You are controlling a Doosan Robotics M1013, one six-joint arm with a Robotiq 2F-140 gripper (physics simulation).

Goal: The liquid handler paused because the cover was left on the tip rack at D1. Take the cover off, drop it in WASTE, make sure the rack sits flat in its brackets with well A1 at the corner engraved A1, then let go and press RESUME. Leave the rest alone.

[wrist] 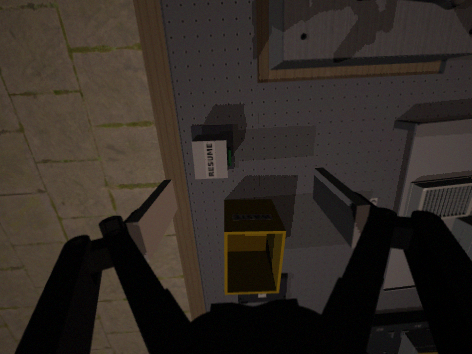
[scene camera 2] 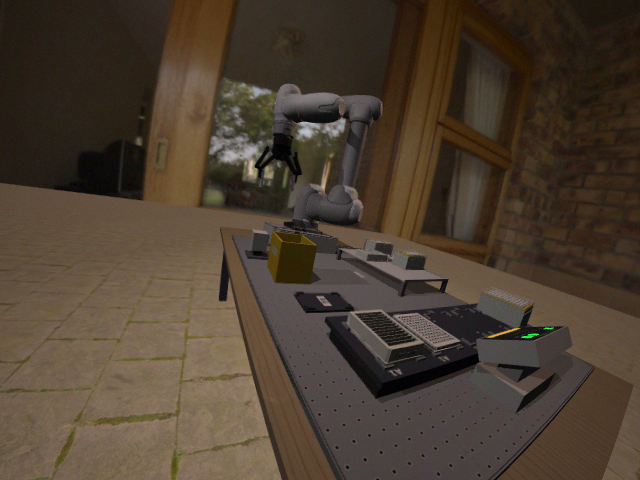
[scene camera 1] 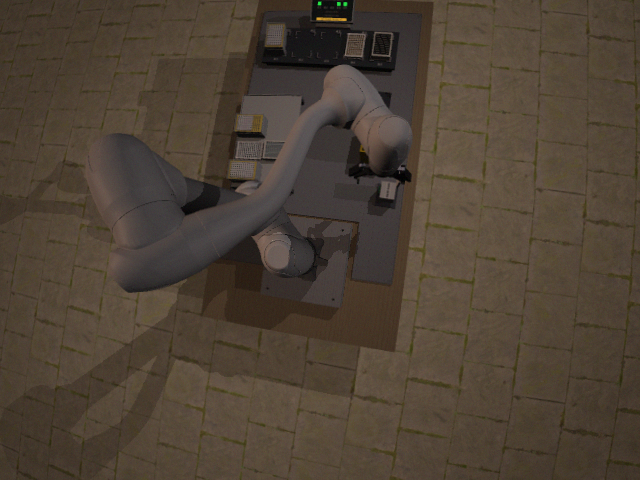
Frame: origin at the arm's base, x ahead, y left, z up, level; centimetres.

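Seen in the pictures: gripper, between the fingertips: (wrist: 243,189) (scene camera 2: 276,189) (scene camera 1: 377,181); arm's base, origin of its link: (scene camera 2: 303,230).
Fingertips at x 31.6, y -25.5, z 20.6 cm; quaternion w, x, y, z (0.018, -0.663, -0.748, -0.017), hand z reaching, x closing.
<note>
Pixels of each thing's top centre, then the offset from my fingertips to it. "spot": a spot on its surface instead.
- D1, centre of its top: (scene camera 2: 508,294) (scene camera 1: 274,33) dx +65.3, dy +61.3, dz -16.5 cm
- yellow WASTE bin, centre of its top: (wrist: 253,264) (scene camera 2: 293,238) (scene camera 1: 377,135) dx +23.4, dy +4.5, dz -15.5 cm
- white RESUME box, centre of its top: (wrist: 210,160) (scene camera 1: 388,190) (scene camera 2: 260,231) dx +2.6, dy -4.3, dz -18.6 cm
- flat black pad, a spot on its surface: (scene camera 2: 307,303) spot: dx +46.7, dy +4.8, dz -28.2 cm
The tip rack at D1 (scene camera 1: 275,36) (scene camera 2: 505,305) stands at one end of the black deck (scene camera 1: 306,47) (scene camera 2: 361,367). Its tip grid and yellow rim show; the A1 engraving cannot be read. No cover can be made out on it, and none is identifiable elsewhere. The yellow WASTE bin (scene camera 1: 362,149) (scene camera 2: 292,263) (wrist: 255,225) stands upright; part of its inside is shadowed. The white RESUME box (scene camera 1: 387,190) (scene camera 2: 259,240) (wrist: 210,159) stands near the table edge, with a green part on its side in the wrist view. My gripper (scene camera 1: 382,176) (scene camera 2: 276,184) (wrist: 243,189) is open and empty, high above the bin and RESUME box.
White and dark-celled racks (scene camera 1: 355,45) (scene camera 1: 382,44) sit at the deck's other end. A tilted display (scene camera 1: 331,10) (scene camera 2: 522,342) shows green marks and an orange bar. A low shelf (scene camera 1: 279,111) (wrist: 437,145) holds more labware. A flat black pad (scene camera 2: 307,303) lies between bin and deck.
</note>
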